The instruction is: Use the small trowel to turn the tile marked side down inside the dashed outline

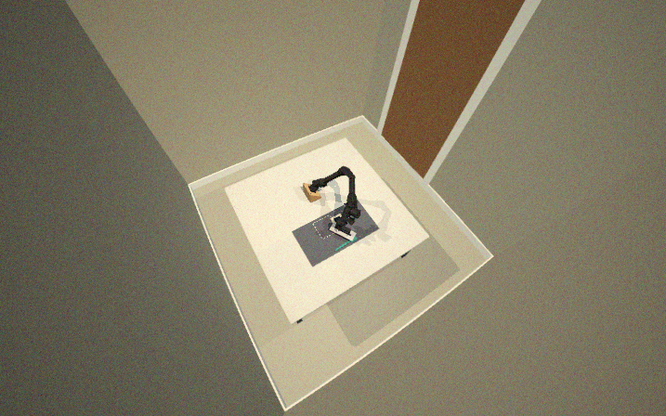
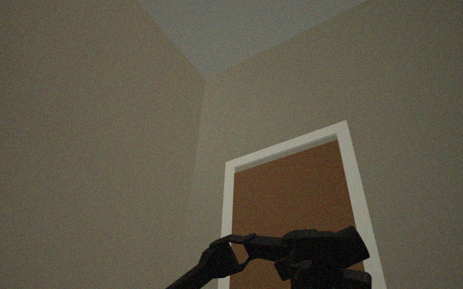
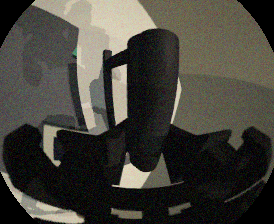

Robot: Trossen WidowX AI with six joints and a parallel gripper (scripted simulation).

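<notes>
Now: the tan tile 130 mm behind my gripper tip, 100 mm below it and 60 mm to the left of it. From my gripper tip the other things lie so: dark grey mat: 120 mm below, 50 mm behind, 10 mm to the left; then green trowel: 100 mm below, 80 mm ahead, 50 mm to the left; then small trowel: 20 mm to the left, 20 mm behind, 10 mm below.
</notes>
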